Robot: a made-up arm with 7 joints. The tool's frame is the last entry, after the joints. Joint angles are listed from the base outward. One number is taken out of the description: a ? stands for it. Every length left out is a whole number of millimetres.
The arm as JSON. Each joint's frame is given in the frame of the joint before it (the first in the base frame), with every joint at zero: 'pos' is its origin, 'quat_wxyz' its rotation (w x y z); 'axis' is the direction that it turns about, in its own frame. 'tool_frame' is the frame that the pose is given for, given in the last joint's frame.
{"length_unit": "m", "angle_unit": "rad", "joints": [
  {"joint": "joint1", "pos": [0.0, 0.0, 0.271], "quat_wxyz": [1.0, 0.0, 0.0, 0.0], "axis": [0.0, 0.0, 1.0]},
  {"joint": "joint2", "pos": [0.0, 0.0, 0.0], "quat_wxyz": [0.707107, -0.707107, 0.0, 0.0], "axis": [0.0, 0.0, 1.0]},
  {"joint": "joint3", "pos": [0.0, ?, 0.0], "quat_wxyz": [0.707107, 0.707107, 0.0, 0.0], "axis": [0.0, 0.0, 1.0]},
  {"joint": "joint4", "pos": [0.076, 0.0, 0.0], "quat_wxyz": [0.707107, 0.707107, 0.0, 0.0], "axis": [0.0, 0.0, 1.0]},
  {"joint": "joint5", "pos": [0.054, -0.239, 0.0], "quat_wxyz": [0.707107, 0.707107, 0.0, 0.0], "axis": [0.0, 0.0, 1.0]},
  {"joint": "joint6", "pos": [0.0, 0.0, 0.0], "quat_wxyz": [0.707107, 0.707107, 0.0, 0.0], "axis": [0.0, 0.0, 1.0]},
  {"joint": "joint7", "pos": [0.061, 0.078, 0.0], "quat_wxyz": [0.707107, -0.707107, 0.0, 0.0], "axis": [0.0, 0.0, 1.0]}
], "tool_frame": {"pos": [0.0, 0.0, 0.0], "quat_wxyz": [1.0, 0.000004, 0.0, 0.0]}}
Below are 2 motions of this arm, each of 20 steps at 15 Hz.
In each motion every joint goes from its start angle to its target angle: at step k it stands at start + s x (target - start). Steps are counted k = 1, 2, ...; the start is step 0. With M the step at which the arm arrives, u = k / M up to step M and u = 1 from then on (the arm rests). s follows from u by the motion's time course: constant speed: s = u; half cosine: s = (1 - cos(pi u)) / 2; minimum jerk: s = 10 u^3 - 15 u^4 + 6 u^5.
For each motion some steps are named. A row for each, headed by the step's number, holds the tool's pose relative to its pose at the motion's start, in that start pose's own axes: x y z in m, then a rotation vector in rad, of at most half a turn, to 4 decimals.
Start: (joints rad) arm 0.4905 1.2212 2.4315 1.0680 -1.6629 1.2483 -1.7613
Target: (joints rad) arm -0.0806 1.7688 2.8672 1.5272 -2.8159 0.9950 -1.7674
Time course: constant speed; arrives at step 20
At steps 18, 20:
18: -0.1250 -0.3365 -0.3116 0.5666 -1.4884 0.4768
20: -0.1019 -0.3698 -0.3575 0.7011 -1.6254 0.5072

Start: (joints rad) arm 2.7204 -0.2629 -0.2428 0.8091 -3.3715 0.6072 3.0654
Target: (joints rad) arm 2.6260 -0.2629 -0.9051 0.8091 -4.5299 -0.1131 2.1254
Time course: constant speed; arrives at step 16
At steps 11, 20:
11: -0.0647 0.1755 -0.1142 0.1467 -0.7381 -1.1504
20: -0.0705 0.2386 -0.1967 0.3888 -1.1577 -1.5644

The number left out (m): -0.227
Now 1 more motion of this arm.
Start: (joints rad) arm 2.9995 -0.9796 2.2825 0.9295 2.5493 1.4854 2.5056
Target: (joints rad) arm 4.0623 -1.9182 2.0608 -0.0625 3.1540 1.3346 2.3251
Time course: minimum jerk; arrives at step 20
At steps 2, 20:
2: 0.0012 -0.0035 -0.0009 0.0106 -0.0049 -0.0010
20: 0.0892 0.0273 -0.2287 0.4575 -0.7934 -1.1915

